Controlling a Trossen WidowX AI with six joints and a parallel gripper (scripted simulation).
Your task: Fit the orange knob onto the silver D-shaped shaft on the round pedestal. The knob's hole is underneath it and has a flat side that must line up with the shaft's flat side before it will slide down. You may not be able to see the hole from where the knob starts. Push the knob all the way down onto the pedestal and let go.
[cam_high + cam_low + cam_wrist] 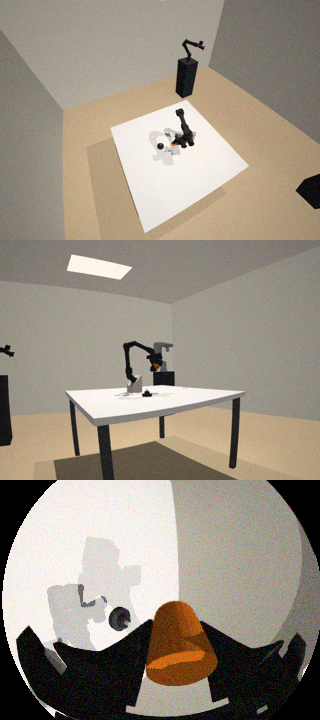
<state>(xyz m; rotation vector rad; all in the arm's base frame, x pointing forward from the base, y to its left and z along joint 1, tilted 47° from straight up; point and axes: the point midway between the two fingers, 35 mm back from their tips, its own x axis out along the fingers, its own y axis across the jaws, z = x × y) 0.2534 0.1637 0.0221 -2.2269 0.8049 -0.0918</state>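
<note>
My gripper tip is now 30 mm past the orange knob, 20 mm below it and 10 mm to the right of it. From my gripper tip the other things lie so: dark round pedestal 220 mm below, 160 mm to the right, 60 mm ahead.
</note>
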